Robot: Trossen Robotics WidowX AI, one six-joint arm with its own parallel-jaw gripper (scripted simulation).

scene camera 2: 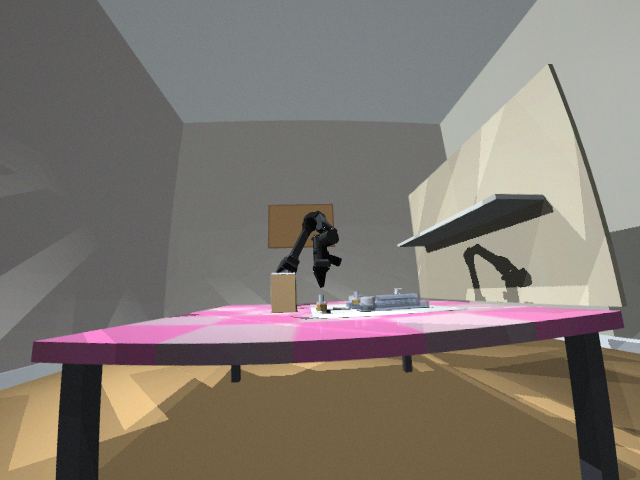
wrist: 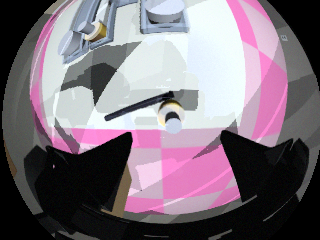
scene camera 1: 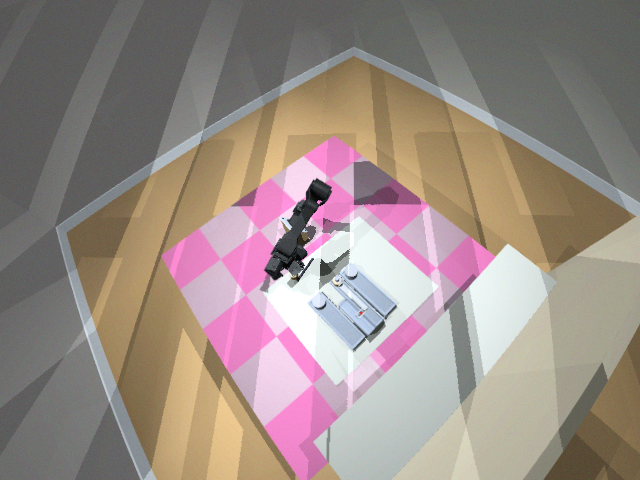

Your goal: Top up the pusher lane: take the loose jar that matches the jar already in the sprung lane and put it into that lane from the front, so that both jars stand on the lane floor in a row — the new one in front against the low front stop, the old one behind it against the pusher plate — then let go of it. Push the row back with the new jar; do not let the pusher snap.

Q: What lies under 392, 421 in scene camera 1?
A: A wall shelf.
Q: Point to a wall shelf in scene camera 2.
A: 498, 205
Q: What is my gripper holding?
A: Nothing.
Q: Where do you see a grey lane fixture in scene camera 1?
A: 371, 318
